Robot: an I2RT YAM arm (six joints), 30 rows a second.
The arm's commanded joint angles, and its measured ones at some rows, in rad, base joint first. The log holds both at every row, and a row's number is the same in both.
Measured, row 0: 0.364, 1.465, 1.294, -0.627, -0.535, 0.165
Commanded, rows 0 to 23: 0.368, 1.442, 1.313, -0.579, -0.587, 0.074; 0.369, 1.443, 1.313, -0.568, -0.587, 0.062; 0.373, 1.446, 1.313, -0.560, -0.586, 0.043; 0.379, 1.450, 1.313, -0.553, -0.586, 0.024; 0.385, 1.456, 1.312, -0.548, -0.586, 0.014; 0.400, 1.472, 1.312, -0.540, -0.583, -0.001; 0.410, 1.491, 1.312, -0.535, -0.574, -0.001; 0.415, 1.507, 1.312, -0.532, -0.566, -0.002; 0.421, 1.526, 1.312, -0.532, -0.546, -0.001; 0.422, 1.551, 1.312, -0.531, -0.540, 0.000; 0.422, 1.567, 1.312, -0.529, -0.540, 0.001; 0.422, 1.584, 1.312, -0.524, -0.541, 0.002; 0.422, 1.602, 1.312, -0.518, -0.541, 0.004; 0.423, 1.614, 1.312, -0.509, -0.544, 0.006; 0.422, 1.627, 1.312, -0.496, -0.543, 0.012; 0.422, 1.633, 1.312, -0.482, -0.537, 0.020; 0.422, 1.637, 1.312, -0.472, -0.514, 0.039; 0.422, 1.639, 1.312, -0.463, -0.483, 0.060; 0.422, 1.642, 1.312, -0.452, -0.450, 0.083; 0.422, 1.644, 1.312, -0.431, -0.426, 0.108; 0.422, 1.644, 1.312, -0.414, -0.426, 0.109; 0.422, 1.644, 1.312, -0.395, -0.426, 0.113; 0.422, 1.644, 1.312, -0.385, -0.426, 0.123; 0.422, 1.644, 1.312, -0.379, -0.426, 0.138
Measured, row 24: 0.420, 1.626, 1.297, -0.397, -0.460, 0.089
